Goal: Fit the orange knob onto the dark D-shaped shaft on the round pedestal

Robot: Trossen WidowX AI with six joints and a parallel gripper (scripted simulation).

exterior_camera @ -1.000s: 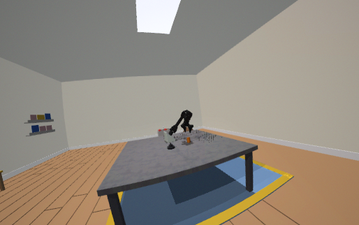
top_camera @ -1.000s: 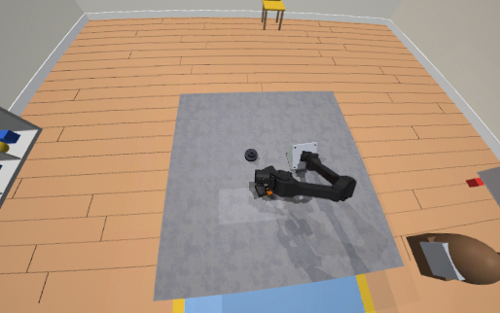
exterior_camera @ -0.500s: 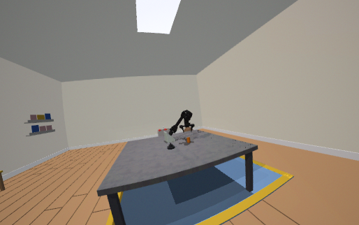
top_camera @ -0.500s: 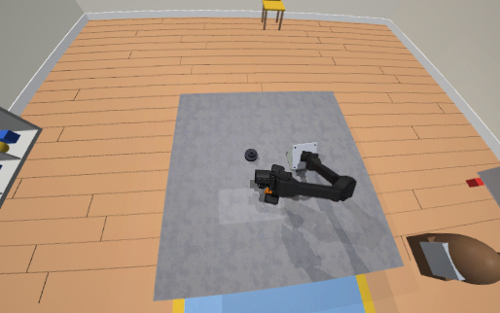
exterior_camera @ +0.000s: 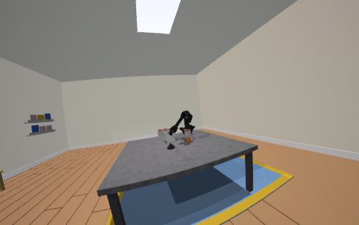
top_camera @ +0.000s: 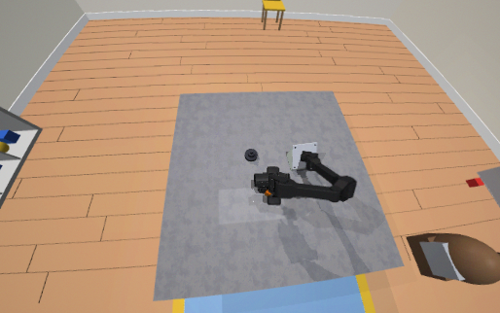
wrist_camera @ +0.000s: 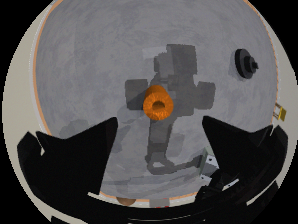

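Now: gripper tip 7 cm above the orange knob. The rest, counted from my gripper tip: dark round pedestal 24 cm to the right, 10 cm ahead, 7 cm below.
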